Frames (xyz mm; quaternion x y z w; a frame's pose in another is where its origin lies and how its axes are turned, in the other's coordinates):
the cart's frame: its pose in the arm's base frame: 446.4 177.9 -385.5 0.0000 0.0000 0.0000 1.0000
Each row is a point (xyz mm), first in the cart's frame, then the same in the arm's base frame.
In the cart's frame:
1: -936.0 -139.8 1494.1
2: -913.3 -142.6 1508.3
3: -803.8 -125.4 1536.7
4: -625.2 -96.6 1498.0
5: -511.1 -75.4 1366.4
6: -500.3 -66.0 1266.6
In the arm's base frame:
1: -489.6 38.1 1108.6
2: -466.9 35.3 1122.8
3: -357.4 52.5 1151.2
4: -178.8 81.3 1112.5
5: -64.7 102.5 980.9
6: -53.9 111.9 881.1

